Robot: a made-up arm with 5 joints. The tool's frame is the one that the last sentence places. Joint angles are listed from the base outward.
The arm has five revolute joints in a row. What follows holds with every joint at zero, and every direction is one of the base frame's. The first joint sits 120 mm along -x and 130 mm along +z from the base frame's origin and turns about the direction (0.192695, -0.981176, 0.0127). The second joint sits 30 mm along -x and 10 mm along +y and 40 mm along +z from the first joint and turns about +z. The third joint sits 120 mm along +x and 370 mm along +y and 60 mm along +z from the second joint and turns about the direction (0.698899, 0.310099, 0.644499). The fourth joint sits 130 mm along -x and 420 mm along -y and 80 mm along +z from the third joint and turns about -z. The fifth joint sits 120 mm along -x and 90 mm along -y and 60 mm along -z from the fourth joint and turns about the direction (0.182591, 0.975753, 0.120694). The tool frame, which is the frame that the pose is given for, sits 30 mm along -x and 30 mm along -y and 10 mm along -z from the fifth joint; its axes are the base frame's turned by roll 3.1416, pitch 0 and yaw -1.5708 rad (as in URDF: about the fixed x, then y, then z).
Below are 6 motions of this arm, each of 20 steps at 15 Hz.
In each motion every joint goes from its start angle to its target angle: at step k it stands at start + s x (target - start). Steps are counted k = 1, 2, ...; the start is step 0. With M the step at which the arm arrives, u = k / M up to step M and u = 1 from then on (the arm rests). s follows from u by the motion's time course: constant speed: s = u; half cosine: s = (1 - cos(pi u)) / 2; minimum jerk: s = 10 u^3 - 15 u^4 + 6 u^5.
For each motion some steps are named. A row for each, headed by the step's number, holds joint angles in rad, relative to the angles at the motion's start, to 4 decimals.
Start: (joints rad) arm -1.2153 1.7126 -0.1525 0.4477 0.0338
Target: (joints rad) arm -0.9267 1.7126 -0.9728 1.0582 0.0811
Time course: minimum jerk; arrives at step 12
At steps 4, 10, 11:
4: 0.0606 0.0000 -0.1722 0.1281 0.0099
10: 0.2784 0.0000 -0.7912 0.5888 0.0456
11: 0.2871 0.0000 -0.8161 0.6074 0.0471

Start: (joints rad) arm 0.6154 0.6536 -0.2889 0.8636 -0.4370
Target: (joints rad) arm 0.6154 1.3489 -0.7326 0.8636 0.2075
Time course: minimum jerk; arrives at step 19
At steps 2, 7, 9, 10, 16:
2: 0.0000 0.0069 -0.0044 0.0000 0.0064
7: 0.0000 0.1839 -0.1173 0.0000 0.1704
9: 0.0000 0.3134 -0.2000 0.0000 0.2905
10: 0.0000 0.3819 -0.2437 0.0000 0.3540
16: 0.0000 0.6740 -0.4301 0.0000 0.6248

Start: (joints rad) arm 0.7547 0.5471 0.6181 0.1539 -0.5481
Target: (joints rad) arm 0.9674 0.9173 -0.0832 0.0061 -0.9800
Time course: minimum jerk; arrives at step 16
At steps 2, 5, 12, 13, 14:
2: 0.0034 0.0059 -0.0113 -0.0024 -0.0069
5: 0.0383 0.0666 -0.1262 -0.0266 -0.0777
12: 0.1907 0.3319 -0.6287 -0.1325 -0.3872
13: 0.2023 0.3521 -0.6671 -0.1406 -0.4108
14: 0.2093 0.3643 -0.6900 -0.1454 -0.4250

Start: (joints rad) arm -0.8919 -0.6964 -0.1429 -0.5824 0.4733
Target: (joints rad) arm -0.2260 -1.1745 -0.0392 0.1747 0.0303
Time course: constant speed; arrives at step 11
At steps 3, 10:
3: 0.1816 -0.1304 0.0283 0.2065 -0.1208
10: 0.6054 -0.4346 0.0943 0.6883 -0.4027

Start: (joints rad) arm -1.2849 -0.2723 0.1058 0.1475 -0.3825
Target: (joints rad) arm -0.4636 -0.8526 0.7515 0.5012 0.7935
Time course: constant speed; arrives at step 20
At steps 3, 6, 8, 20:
3: 0.1232 -0.0870 0.0969 0.0531 0.1764
6: 0.2464 -0.1741 0.1937 0.1061 0.3528
8: 0.3285 -0.2321 0.2583 0.1415 0.4704
20: 0.8213 -0.5803 0.6457 0.3537 1.1760

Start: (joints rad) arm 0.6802 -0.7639 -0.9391 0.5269 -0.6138
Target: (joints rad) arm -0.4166 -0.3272 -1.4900 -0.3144 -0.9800
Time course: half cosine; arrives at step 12
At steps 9, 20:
9: -0.9362 0.3727 -0.4702 -0.7181 -0.3126
20: -1.0968 0.4367 -0.5509 -0.8413 -0.3662

